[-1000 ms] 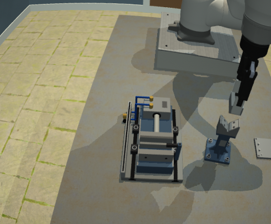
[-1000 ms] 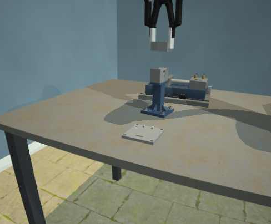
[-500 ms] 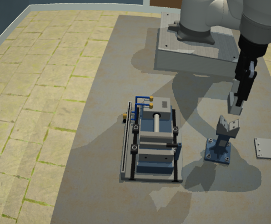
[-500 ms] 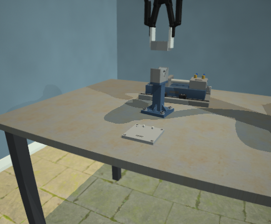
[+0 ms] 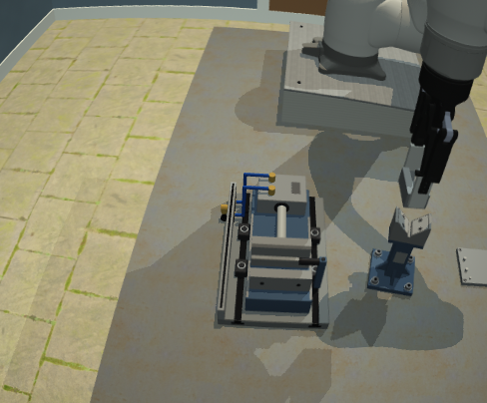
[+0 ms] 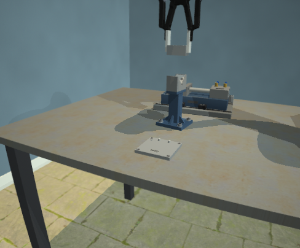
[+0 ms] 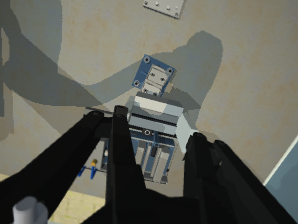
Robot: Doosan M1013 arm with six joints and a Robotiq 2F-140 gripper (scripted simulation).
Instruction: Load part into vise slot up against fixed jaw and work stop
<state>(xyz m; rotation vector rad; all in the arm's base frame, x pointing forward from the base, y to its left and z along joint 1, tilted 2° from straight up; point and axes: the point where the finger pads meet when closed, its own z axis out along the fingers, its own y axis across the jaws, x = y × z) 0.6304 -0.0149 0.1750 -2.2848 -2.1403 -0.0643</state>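
Right now the fixed jaw is 60 mm ahead of my hand, 200 mm to the right of it and 180 mm below it. From my hand the other things lie so: part 20 mm below; work stop 30 mm ahead, 150 mm to the right, 170 mm below; blue pedestal 20 mm to the left, 200 mm below.
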